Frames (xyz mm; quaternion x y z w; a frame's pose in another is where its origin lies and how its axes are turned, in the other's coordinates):
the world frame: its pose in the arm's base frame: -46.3 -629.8 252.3 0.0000 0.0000 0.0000 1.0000
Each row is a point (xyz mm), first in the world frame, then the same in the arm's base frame.
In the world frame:
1: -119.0 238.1 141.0
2: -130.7 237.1 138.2
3: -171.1 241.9 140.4
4: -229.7 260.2 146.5
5: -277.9 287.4 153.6
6: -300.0 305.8 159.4
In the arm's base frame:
1: -165.3 -391.7 393.3
2: -177.0 -392.7 390.5
3: -217.4 -387.9 392.7
4: -276.0 -369.6 398.8
5: -324.2 -342.4 405.9
6: -346.3 -324.0 411.7

